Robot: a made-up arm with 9 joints. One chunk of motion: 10 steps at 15 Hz.
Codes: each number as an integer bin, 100 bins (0 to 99) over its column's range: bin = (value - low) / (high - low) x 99, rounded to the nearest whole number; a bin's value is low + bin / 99 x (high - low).
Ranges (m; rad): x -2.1..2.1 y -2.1..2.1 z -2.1..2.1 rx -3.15..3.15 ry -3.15..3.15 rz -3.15..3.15
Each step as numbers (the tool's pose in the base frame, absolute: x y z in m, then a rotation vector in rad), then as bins.
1 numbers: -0.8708 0.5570 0.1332 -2.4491 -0.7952 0.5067
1 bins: 29 63 53 11 37 57
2 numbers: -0.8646 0.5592 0.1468 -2.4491 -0.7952 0.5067
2 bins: 29 63 53 11 37 57
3 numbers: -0.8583 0.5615 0.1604 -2.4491 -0.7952 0.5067
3 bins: 29 63 53 11 37 57
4 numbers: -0.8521 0.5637 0.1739 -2.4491 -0.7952 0.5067
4 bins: 29 63 54 11 37 57
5 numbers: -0.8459 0.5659 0.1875 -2.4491 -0.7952 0.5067
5 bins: 30 63 54 11 37 57
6 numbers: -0.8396 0.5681 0.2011 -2.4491 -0.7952 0.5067
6 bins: 30 63 54 11 37 57
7 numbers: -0.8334 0.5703 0.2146 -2.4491 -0.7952 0.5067
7 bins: 30 63 55 11 37 57
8 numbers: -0.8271 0.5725 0.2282 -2.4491 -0.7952 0.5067
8 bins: 30 63 55 11 37 57
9 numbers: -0.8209 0.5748 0.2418 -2.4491 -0.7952 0.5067
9 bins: 30 63 55 11 37 57
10 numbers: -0.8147 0.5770 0.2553 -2.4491 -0.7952 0.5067
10 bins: 30 63 56 11 37 57
